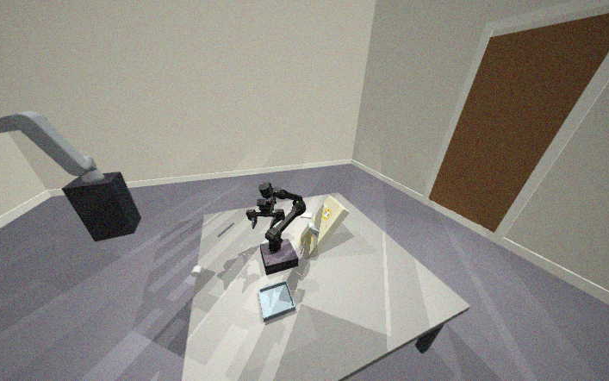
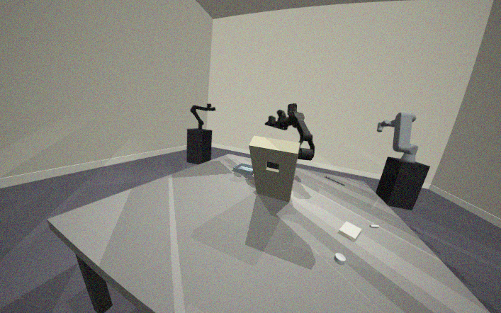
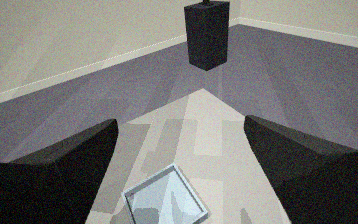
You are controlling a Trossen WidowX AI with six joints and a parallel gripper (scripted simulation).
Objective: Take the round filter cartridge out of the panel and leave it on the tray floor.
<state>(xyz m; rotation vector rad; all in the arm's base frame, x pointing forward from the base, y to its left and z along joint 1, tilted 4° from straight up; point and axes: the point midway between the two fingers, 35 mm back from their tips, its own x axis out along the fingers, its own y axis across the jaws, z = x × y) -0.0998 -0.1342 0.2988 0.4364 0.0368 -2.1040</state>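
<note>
Now: the white round filter cartridge 46 cm ahead of my gripper tip, 12 cm to the left of it and 13 cm below it. From my gripper tip the other things lie so: cream block: 49 cm ahead, 46 cm to the left, 36 cm below; cream service panel: 41 cm ahead, 12 cm to the left, 20 cm below; blue-grey tray: 1 cm ahead, 13 cm to the right, 36 cm below.
</note>
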